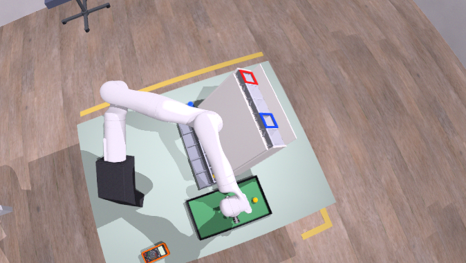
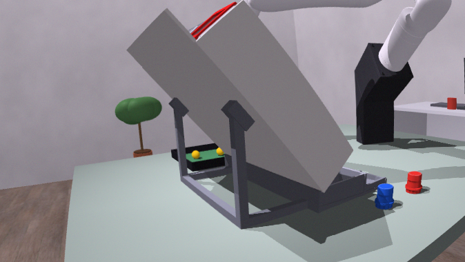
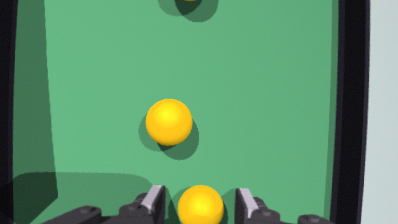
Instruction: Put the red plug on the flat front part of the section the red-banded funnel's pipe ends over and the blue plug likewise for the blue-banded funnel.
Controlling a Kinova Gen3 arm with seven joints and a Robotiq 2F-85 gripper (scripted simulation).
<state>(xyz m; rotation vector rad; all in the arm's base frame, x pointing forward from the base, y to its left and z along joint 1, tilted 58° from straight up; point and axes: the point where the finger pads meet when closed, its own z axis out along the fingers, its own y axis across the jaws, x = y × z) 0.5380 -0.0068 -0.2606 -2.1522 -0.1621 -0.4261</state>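
My hand is 10 mm past the green tray, 20 mm to the right of it and 20 mm above it. Also, from my hand: slanted grey cover (10 mm ahead, 370 mm to the left, 180 mm above); orange multimeter (390 mm behind, 190 mm to the right, 10 mm below).
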